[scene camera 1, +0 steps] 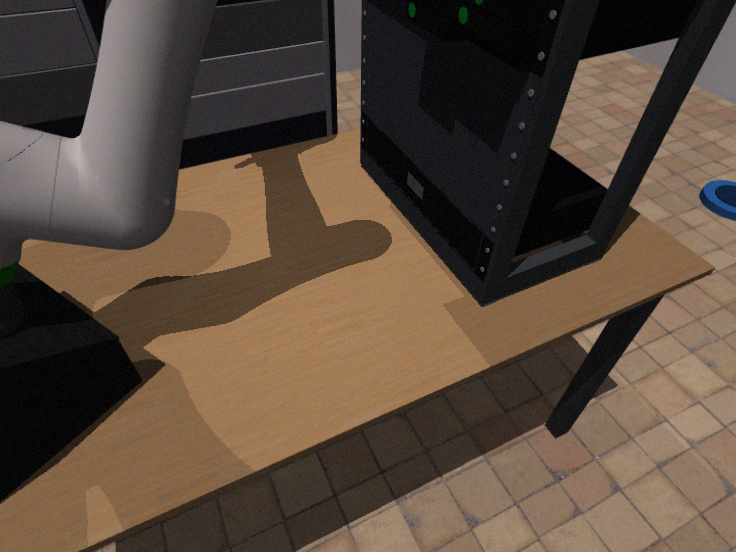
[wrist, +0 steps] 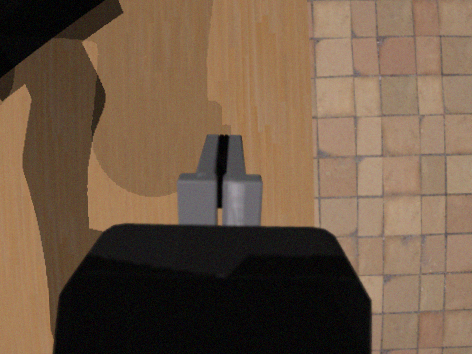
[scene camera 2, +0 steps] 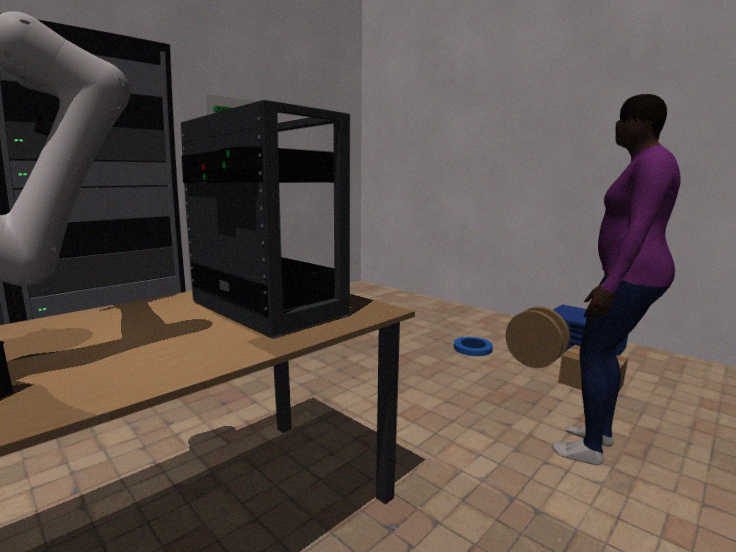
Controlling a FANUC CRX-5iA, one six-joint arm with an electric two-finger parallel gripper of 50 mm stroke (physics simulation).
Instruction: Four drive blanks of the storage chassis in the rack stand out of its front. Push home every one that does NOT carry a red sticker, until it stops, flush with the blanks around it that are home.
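Frame: origin at the arm's base, x ahead, y down, z left, level; millimetres.
Where they show: gripper, fingertip midpoint: [wrist: 224,157].
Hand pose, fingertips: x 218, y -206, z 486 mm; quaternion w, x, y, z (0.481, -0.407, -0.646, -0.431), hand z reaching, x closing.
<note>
After its pixels a point has its place.
The rack [scene camera 1: 523,178] @(x 759, y -94, z 33 mm) [scene camera 2: 270,237] @(x 760, y -92, z 33 mm) stands on the table. Its storage chassis [scene camera 2: 243,169] @(x 702, y -264, z 52 mm) is a black band in the upper part. In scene camera 2 its front shows a red sticker [scene camera 2: 202,166] @(x 637, y -278, z 249 mm) at the left and three green stickers, one of them a green sticker [scene camera 2: 227,153] @(x 677, y -305, z 107 mm) at the upper right. In scene camera 1 green stickers [scene camera 1: 411,9] @(x 639, y -249, z 245 mm) [scene camera 1: 463,14] @(x 671, y -278, z 128 mm) show at the top edge. The blanks' outlines and how far they stand out are too dark to tell. My gripper [wrist: 224,157] @(x 218, y -207, z 486 mm) is shut and empty, above the table and away from the rack, which does not show in the wrist view.
The arm [scene camera 1: 142,118] @(x 286, y -213, z 53 mm) [scene camera 2: 65,154] @(x 321, y -295, z 63 mm) is left of the rack. Its black base [scene camera 1: 53,386] @(x 107, y 72, z -79 mm) stands on the table [scene camera 1: 332,356] @(x 471, y 184, z -23 mm) [scene camera 2: 148,374] @(x 436, y 184, z -46 mm) [wrist: 265,100] @(x 113, y 184, z 479 mm). A tall cabinet [scene camera 2: 118,261] is behind. A person [scene camera 2: 639,219], a blue ring [scene camera 2: 473,345] and a brown spool [scene camera 2: 535,337] are beyond the table.
</note>
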